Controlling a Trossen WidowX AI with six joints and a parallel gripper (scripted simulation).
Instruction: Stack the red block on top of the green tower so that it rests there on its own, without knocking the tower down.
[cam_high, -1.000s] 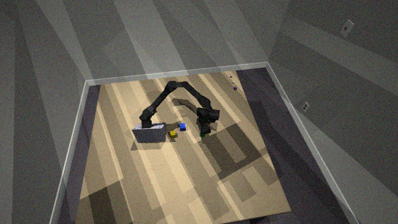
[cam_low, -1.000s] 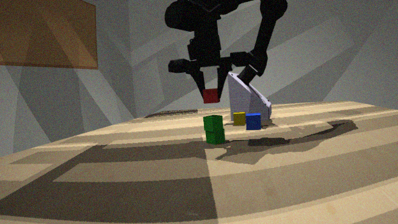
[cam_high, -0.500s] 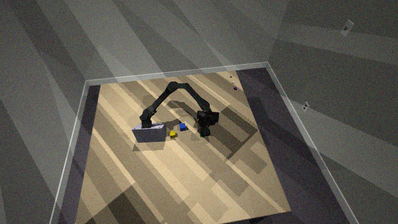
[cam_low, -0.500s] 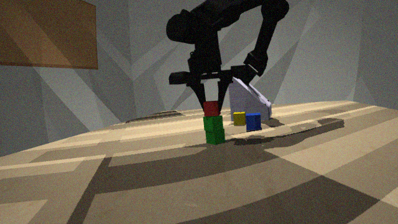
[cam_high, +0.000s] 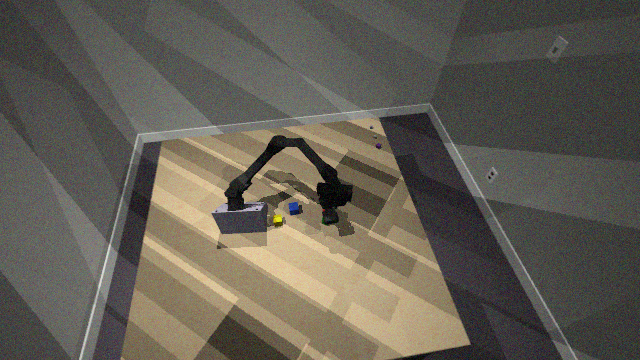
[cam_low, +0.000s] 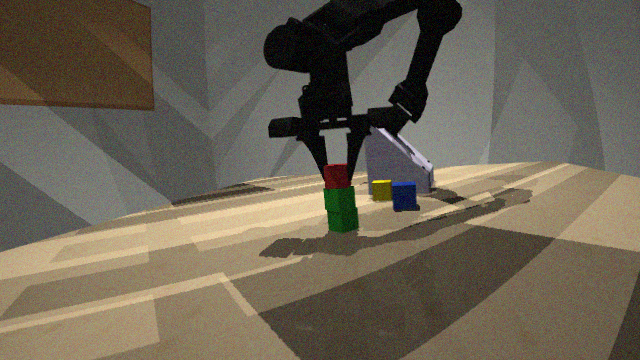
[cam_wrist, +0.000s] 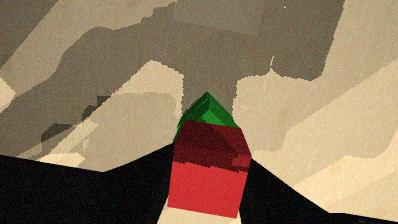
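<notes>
My gripper tip is 1 cm below the red block. From my gripper tip the other things lie so: green block: 3 cm below; then blue block: 15 cm behind, 9 cm to the left, 5 cm below; then yellow block: 23 cm behind, 5 cm below, 4 cm to the left.
</notes>
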